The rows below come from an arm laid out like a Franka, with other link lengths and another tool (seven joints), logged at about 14 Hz.
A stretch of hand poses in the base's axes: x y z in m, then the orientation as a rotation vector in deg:
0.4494, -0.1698, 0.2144, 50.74, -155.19, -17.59
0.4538, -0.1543, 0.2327, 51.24, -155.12, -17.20
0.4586, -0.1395, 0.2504, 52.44, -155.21, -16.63
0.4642, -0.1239, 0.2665, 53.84, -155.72, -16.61
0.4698, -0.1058, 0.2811, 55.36, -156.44, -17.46
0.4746, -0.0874, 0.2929, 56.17, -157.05, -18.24
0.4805, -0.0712, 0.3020, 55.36, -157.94, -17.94
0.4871, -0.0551, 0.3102, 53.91, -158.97, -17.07
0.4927, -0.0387, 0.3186, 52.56, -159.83, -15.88
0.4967, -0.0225, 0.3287, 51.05, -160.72, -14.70
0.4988, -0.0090, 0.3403, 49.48, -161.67, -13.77
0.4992, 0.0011, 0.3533, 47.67, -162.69, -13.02
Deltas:
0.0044, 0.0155, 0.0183, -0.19, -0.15, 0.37
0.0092, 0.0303, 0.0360, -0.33, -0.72, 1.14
0.0148, 0.0459, 0.0521, 0.01, -1.66, 1.84
0.0204, 0.0640, 0.0667, 1.00, -2.74, 2.45
0.0252, 0.0824, 0.0785, 1.79, -3.49, 2.66
0.0311, 0.0986, 0.0876, 1.60, -4.03, 1.93
0.0377, 0.1147, 0.0958, 0.96, -4.55, 0.83
0.0433, 0.1311, 0.1042, 0.10, -5.01, -0.11
0.0473, 0.1473, 0.1143, -0.77, -5.46, -1.17
0.0494, 0.1608, 0.1259, -1.47, -5.94, -2.30
0.0498, 0.1709, 0.1389, -2.06, -6.40, -3.62

